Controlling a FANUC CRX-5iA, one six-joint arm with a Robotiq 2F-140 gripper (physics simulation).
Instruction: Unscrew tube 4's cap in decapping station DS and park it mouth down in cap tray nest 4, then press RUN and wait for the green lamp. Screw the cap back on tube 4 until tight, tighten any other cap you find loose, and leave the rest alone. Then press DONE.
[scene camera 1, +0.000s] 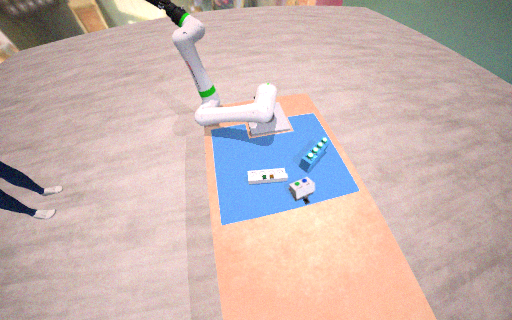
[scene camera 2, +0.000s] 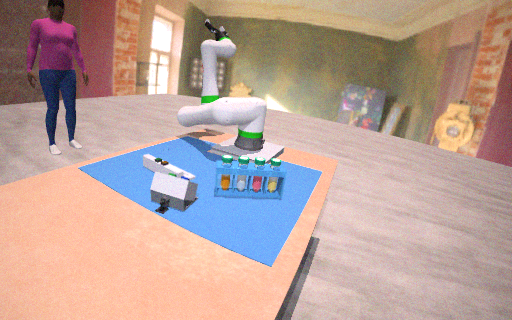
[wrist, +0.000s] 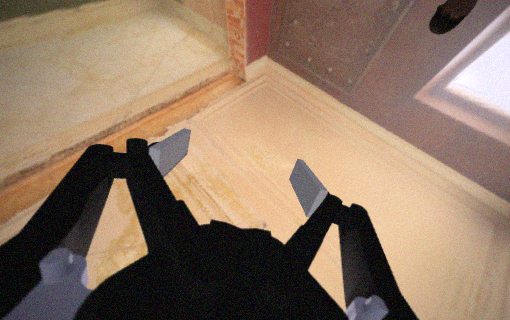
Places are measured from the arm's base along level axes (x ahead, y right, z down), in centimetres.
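Where they show: gripper, fingertip midpoint: (scene camera 2: 213, 23) (wrist: 243, 156); arm's base, origin of the base link: (scene camera 2: 248, 145).
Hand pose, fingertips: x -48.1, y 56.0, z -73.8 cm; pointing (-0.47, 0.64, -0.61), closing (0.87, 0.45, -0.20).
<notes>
Things, the pixels of their top centre, and the offset from my fingertips. "*": a spot on its surface instead. Level surfaces: height alone.
- blue rack, middle of its top: (scene camera 2: 251, 163) (scene camera 1: 317, 148) dx +91.7, dy -72.5, dz +66.3 cm
- long white block, middle of its top: (scene camera 2: 167, 158) (scene camera 1: 267, 171) dx +94.1, dy -40.8, dz +71.3 cm
- white-topped box, middle of its top: (scene camera 2: 174, 173) (scene camera 1: 303, 184) dx +108.7, dy -55.4, dz +68.3 cm
- green button, middle of its top: (scene camera 1: 297, 183) dx +106.7, dy -53.0, dz +69.2 cm
- blue button, middle of its top: (scene camera 1: 305, 180) dx +106.3, dy -57.5, dz +69.2 cm
- blue mat, its level: dz +76.6 cm
- tan table, its level: dz +76.9 cm
- small black part, surface spot: (scene camera 2: 162, 206) (scene camera 1: 308, 200) * dx +115.6, dy -56.3, dz +75.3 cm
A blue rack (scene camera 1: 306, 164) (scene camera 2: 250, 196) holds upright tubes with orange, pale grey, red and yellow contents. Each tube has a green-topped cap on it; numbers and cap tightness cannot be read. A long white block (scene camera 1: 255, 178) (scene camera 2: 149, 162) lies on the blue mat, with a green and an orange-brown spot on top. A white-topped box (scene camera 1: 302, 190) (scene camera 2: 172, 188) has a green button (scene camera 1: 297, 184) and a blue button (scene camera 1: 304, 181); its labels are unreadable. My gripper (scene camera 2: 215, 25) (wrist: 243, 156) is open and empty, raised high and far from the rack; its fingertips are cut off in scene camera 1.
The blue mat (scene camera 1: 240, 200) (scene camera 2: 240, 225) lies on the tan table (scene camera 1: 310, 260) (scene camera 2: 100, 240). A small black part (scene camera 1: 306, 200) (scene camera 2: 162, 206) is beside the button box. The arm's base plate (scene camera 1: 282, 125) (scene camera 2: 274, 151) is at the mat's far edge. A person (scene camera 2: 57, 75) stands beyond the table.
</notes>
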